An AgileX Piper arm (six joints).
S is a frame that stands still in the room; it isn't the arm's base.
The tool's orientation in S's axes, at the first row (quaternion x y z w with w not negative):
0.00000 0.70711 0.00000 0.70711
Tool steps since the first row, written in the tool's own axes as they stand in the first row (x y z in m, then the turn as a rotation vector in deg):
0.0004 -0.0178 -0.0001 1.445 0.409 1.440
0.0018 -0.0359 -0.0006 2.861 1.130 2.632
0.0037 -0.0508 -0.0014 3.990 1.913 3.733
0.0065 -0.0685 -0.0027 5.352 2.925 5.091
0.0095 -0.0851 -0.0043 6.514 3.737 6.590
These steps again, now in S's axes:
-0.0001 -0.0178 -0.0004 1.440 0.409 -1.445
-0.0006 -0.0359 -0.0018 2.632 1.130 -2.861
-0.0014 -0.0508 -0.0037 3.733 1.913 -3.990
-0.0027 -0.0685 -0.0065 5.091 2.925 -5.352
-0.0043 -0.0851 -0.0095 6.590 3.737 -6.514

